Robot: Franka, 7 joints.
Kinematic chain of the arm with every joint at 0, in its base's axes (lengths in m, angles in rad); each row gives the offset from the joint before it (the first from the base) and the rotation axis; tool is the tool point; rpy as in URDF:
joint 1: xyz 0 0 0.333 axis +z
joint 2: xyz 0 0 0 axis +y
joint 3: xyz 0 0 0.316 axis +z
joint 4: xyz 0.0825 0 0 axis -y
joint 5: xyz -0.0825 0 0.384 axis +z
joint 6: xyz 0 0 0 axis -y
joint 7: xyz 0.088 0 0 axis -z
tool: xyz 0 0 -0.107 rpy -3.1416 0 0
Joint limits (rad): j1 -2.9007..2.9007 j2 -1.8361..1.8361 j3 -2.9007..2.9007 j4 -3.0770..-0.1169 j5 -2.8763..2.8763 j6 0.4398..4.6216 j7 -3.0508..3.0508
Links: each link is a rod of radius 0.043 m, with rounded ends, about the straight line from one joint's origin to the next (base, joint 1, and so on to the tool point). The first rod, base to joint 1, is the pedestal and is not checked.
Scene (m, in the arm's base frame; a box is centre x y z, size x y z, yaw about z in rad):
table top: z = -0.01
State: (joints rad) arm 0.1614 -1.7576 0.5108 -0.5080 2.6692 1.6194 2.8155
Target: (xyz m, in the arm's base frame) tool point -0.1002 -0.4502 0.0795
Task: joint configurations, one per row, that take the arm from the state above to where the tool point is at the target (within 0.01 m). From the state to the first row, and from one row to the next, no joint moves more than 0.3 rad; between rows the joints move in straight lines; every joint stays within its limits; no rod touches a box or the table.
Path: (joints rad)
1: 0.4466 -1.7147 0.7237 -0.7160 2.5381 1.4509 2.8155
2: 0.7318 -1.6717 0.9365 -0.9241 2.4069 1.2824 2.8155
3: 1.0170 -1.6288 1.1494 -1.1321 2.2758 1.1139 2.8155
4: 1.3022 -1.5859 1.3622 -1.3401 2.1447 0.9453 2.8155
5: 1.5874 -1.5429 1.5751 -1.5481 2.0135 0.7768 2.8155
6: 1.8726 -1.5000 1.7879 -1.7562 1.8824 0.6083 2.8155
7: 2.1578 -1.4571 2.0008 -1.9642 1.7513 0.4398 2.8155

